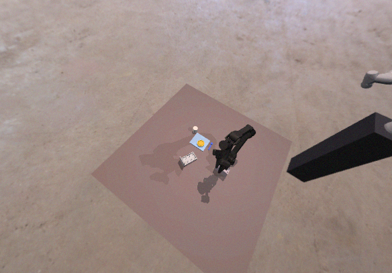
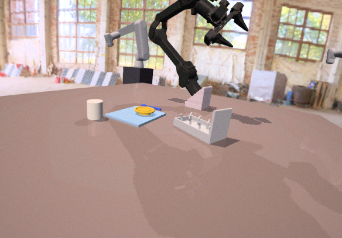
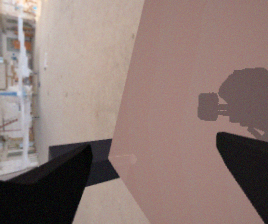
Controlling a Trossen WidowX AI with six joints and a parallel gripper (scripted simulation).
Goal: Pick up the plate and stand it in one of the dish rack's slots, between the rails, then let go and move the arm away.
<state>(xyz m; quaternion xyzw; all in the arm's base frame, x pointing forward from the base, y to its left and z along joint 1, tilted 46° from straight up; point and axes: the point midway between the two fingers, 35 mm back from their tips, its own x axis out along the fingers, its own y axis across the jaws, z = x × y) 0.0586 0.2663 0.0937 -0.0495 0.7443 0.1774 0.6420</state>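
The yellow plate is 28 cm below my gripper tip, 25 cm ahead of it and 23 cm to the right of it. From my gripper tip the other things lie so: white dish rack: 27 cm below, 25 cm ahead, 4 cm to the right; then light blue mat: 29 cm below, 26 cm ahead, 24 cm to the right; then blue spoon: 29 cm below, 27 cm to the right, 16 cm ahead.
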